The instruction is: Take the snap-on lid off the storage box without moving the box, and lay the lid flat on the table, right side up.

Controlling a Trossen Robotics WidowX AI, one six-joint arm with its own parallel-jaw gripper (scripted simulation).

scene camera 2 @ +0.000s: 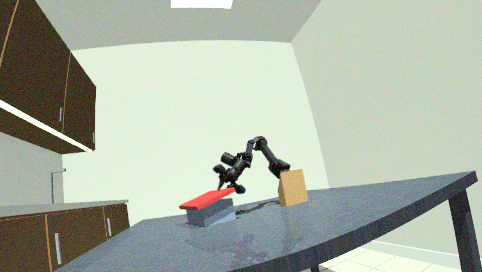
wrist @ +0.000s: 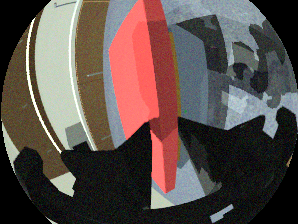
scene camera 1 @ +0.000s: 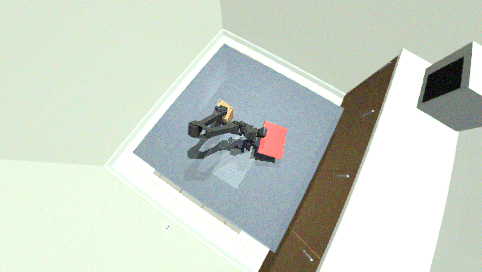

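You'd see the gripper in the pictures, and a lid along with it.
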